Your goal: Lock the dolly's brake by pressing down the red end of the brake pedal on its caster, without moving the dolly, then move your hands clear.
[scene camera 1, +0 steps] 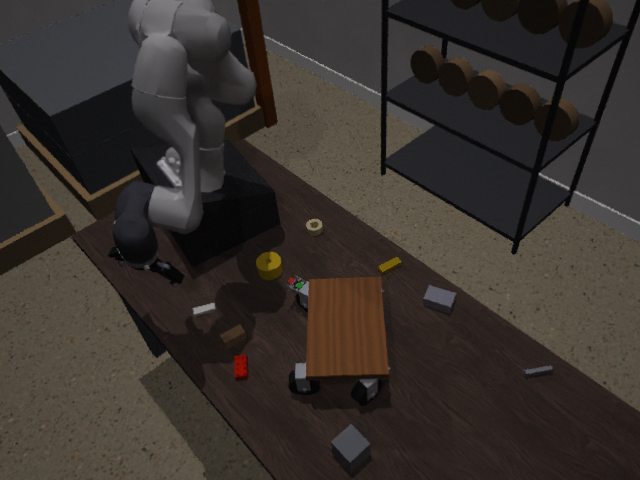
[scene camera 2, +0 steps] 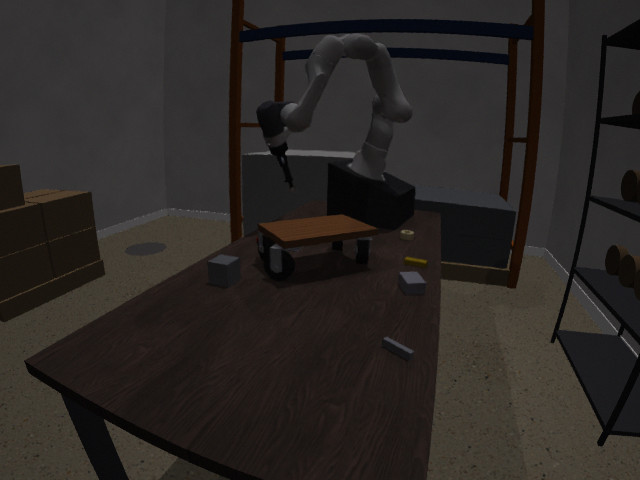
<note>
I see a dolly [scene camera 1: 346,339].
The dolly is seen too in scene camera 2 [scene camera 2: 290,235].
</note>
